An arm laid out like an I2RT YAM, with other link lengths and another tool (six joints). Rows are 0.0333 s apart.
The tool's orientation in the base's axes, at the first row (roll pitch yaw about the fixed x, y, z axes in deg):
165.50, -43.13, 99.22
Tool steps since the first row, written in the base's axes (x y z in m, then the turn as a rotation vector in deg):
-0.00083, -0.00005, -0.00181, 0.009, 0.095, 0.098
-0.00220, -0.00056, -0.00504, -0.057, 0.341, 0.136
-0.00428, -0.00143, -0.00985, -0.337, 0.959, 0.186
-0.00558, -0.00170, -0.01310, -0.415, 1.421, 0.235
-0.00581, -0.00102, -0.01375, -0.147, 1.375, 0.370
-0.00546, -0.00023, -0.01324, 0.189, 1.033, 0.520
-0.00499, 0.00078, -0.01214, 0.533, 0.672, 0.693
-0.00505, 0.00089, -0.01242, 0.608, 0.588, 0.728
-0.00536, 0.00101, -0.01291, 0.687, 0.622, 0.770
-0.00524, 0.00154, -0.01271, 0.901, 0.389, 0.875
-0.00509, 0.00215, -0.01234, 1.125, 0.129, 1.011
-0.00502, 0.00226, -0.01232, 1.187, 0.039, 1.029
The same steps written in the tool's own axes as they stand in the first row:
-0.00118, -0.00115, 0.00113, 0.134, 0.025, -0.002
-0.00359, -0.00308, 0.00286, 0.345, -0.036, 0.132
-0.00726, -0.00599, 0.00536, 0.857, -0.311, 0.486
-0.00953, -0.00786, 0.00729, 1.233, -0.385, 0.761
-0.00946, -0.00821, 0.00819, 1.261, -0.096, 0.671
-0.00858, -0.00778, 0.00842, 1.078, 0.267, 0.376
-0.00715, -0.00713, 0.00841, 0.896, 0.641, 0.052
-0.00726, -0.00725, 0.00868, 0.850, 0.723, -0.021
-0.00747, -0.00764, 0.00907, 0.894, 0.807, -0.016
-0.00697, -0.00750, 0.00931, 0.773, 1.040, -0.221
-0.00629, -0.00729, 0.00949, 0.653, 1.289, -0.466
-0.00621, -0.00722, 0.00956, 0.593, 1.354, -0.533

